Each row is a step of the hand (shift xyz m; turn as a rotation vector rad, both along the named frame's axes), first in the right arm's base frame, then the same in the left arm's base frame.
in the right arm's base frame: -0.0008 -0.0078 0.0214 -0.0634 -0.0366 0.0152
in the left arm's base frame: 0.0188 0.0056 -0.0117 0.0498 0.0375 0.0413
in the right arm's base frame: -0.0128 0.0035 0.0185 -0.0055 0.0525 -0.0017
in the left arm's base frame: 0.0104 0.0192 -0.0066 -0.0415 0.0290 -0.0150
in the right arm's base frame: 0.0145 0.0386 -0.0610 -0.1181 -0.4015 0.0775
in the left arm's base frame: -0.0687 -0.0175 0.0198 0.3852 -0.0718 0.1661
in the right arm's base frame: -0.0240 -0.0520 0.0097 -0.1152 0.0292 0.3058
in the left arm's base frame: 0.0513 -0.0027 0.0270 0.1763 0.2285 -0.1561
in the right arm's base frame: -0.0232 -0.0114 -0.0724 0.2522 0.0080 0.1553
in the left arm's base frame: -0.0286 -0.0173 0.0692 0.0362 -0.1273 -0.2651
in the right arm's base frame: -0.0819 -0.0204 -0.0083 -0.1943 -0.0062 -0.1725
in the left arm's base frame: 0.0268 0.0500 0.0631 -0.0585 0.0764 0.2414
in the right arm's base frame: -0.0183 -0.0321 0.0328 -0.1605 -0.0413 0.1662
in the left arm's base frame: 0.0479 0.0120 -0.0001 0.1596 0.1721 -0.0043
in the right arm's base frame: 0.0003 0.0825 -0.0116 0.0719 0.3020 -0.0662
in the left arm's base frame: -0.0721 0.0350 -0.0226 -0.2912 0.0638 -0.1091
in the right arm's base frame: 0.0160 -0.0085 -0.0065 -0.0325 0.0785 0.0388
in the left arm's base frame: -0.0001 -0.0191 -0.0020 -0.0335 0.0791 -0.0367
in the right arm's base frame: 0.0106 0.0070 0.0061 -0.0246 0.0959 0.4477
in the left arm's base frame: -0.0040 -0.0023 -0.0133 0.1888 0.2490 -0.3356
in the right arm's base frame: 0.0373 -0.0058 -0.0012 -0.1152 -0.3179 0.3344
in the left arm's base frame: -0.0032 -0.0321 -0.0196 0.4677 0.0718 -0.0474
